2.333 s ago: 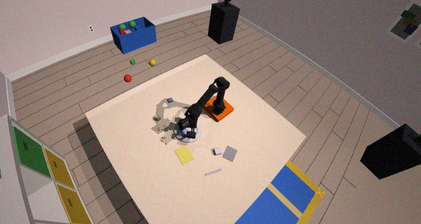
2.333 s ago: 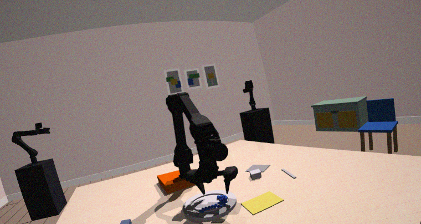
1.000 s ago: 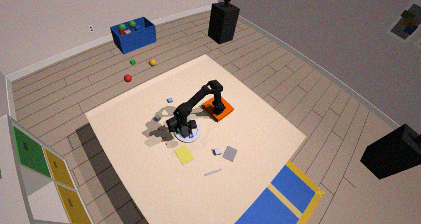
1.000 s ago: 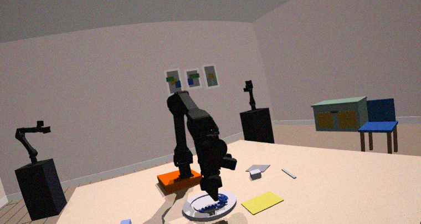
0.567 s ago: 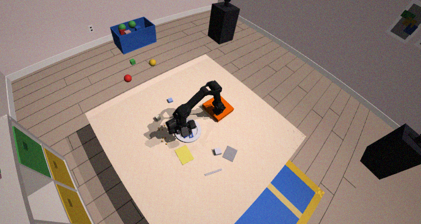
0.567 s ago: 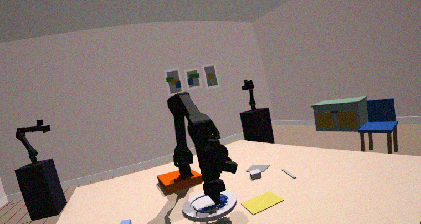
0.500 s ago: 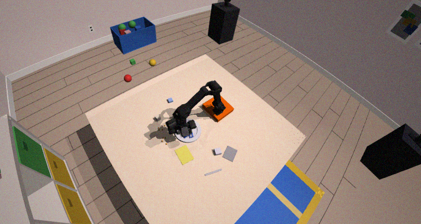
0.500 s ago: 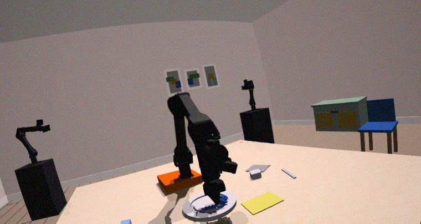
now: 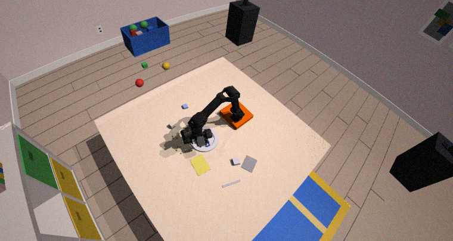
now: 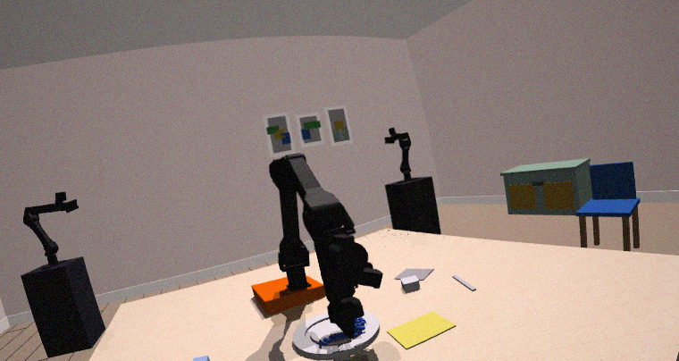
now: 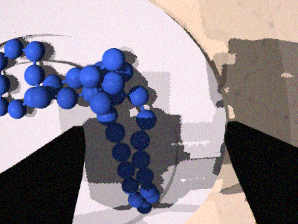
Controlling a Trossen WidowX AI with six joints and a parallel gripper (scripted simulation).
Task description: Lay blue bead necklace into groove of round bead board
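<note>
My gripper tip is 6 cm past the round bead board, 2 cm above it and 1 cm to the left of it. From my gripper tip the other things lie so: yellow sheet: 13 cm to the left, 7 cm ahead, 3 cm below; small grey block: 25 cm to the left, 14 cm behind, 2 cm below; pale cube: 22 cm to the right, 7 cm ahead, 1 cm below.
</note>
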